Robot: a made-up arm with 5 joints.
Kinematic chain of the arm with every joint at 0, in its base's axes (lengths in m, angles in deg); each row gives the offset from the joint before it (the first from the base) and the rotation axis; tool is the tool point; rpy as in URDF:
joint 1: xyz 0 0 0.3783 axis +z
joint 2: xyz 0 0 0 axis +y
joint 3: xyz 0.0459 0 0.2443 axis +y
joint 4: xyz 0.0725 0 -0.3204 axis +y
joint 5: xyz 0.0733 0 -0.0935 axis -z
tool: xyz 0 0 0 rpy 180 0 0
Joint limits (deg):
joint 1: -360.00..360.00
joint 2: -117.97..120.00
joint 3: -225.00..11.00
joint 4: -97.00..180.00
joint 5: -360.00..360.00
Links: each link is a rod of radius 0.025 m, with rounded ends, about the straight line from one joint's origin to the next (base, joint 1, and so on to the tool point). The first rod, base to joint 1, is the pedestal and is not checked.
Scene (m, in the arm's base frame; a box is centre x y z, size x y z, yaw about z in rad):
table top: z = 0
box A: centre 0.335 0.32 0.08 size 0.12 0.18 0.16 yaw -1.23
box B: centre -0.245 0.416 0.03 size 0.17 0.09 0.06 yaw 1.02
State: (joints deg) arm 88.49 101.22 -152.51 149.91 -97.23
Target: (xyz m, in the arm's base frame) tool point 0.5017 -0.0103 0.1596
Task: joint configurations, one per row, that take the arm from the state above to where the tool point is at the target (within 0.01 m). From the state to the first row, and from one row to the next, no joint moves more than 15 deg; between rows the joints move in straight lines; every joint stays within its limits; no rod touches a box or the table.
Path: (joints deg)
1: 76.06 89.49 -163.08 142.52 -107.04
2: 63.64 77.76 -173.64 135.12 -116.85
3: 51.21 66.03 -184.21 127.73 -126.67
4: 38.12 72.94 -178.42 130.13 -119.31
5: 25.02 79.85 -172.62 132.52 -111.95
6: 11.92 86.76 -166.83 134.92 -104.59
7: -1.18 93.67 -161.04 137.31 -97.23

